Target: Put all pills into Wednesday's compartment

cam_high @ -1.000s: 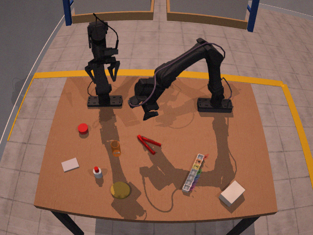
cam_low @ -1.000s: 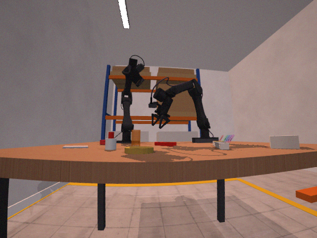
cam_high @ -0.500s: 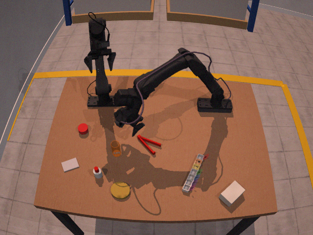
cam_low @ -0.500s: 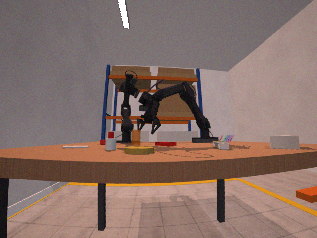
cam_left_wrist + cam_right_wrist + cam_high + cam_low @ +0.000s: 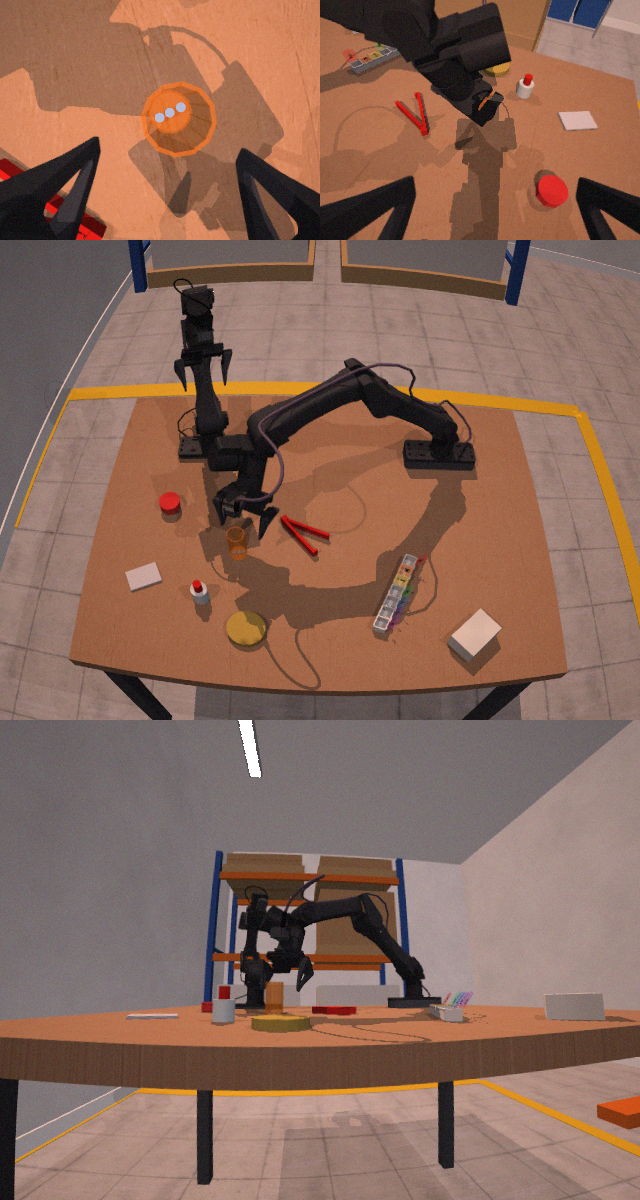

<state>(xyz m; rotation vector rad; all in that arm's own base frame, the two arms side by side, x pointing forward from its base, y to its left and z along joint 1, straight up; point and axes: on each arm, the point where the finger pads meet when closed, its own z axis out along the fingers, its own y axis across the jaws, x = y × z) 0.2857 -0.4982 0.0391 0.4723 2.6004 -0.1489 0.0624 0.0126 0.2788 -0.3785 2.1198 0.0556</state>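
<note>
Right now the orange vial is 20 mm ahead of my left hand, 10 mm to the right of it and 50 mm below it. The rest, counted from my left hand: red puck (100 mm behind, 210 mm to the right, 50 mm below); then yellow disc (230 mm ahead, 30 mm to the left, 60 mm below); then red-capped bottle (160 mm ahead, 90 mm to the right, 30 mm below).
</note>
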